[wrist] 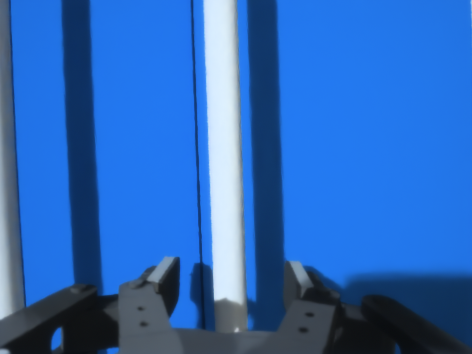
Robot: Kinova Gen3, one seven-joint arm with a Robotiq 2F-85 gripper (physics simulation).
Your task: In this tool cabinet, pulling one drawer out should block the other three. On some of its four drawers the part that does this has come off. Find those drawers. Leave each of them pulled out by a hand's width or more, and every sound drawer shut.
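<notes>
A white bar handle runs from the top to the bottom of the wrist view, a little left of the middle, in front of a blue drawer front. A thin dark seam just left of the handle parts this front from a second blue drawer front. My gripper is open at the bottom of the view. Its fingers stand apart on either side of the white handle, with a gap on both sides. The other drawers' full fronts and how far any drawer is out cannot be told.
Part of another white bar handle shows at the left edge of the view, with its dark shadow on the blue front beside it. A broad shadow falls across the lower right of the blue front.
</notes>
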